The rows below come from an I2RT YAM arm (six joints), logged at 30 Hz.
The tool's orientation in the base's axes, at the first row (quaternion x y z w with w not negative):
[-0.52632 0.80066 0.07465 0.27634]
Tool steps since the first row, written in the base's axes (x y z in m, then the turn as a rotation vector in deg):
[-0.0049 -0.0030 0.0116 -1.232 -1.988 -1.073]
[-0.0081 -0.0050 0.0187 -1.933 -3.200 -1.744]
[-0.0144 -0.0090 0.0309 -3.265 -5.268 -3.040]
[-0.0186 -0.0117 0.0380 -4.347 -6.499 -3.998]
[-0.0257 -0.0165 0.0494 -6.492 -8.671 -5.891]
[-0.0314 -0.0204 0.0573 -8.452 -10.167 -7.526]
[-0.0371 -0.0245 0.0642 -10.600 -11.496 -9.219]
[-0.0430 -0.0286 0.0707 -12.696 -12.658 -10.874]
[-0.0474 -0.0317 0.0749 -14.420 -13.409 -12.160]
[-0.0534 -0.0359 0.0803 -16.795 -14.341 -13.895]
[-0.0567 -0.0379 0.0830 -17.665 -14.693 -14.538]
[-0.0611 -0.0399 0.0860 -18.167 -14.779 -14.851]
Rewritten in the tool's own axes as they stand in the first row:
[-0.0022 0.0010 -0.0127 2.514 0.409 -0.367]
[-0.0034 0.0018 -0.0206 4.041 0.616 -0.559]
[-0.0047 0.0035 -0.0348 6.764 1.117 -0.808]
[-0.0050 0.0048 -0.0433 8.567 1.702 -0.906]
[-0.0050 0.0071 -0.0574 11.924 2.978 -0.996]
[-0.0043 0.0091 -0.0677 14.550 4.341 -0.956]
[-0.0029 0.0111 -0.0772 17.127 5.952 -0.868]
[-0.0013 0.0135 -0.0865 19.535 7.583 -0.723]
[0.0003 0.0153 -0.0929 21.313 9.001 -0.584]
[0.0026 0.0178 -0.1013 23.661 10.993 -0.380]
[0.0038 0.0194 -0.1056 24.533 11.719 -0.303]
[0.0051 0.0219 -0.1105 24.912 12.179 -0.260]

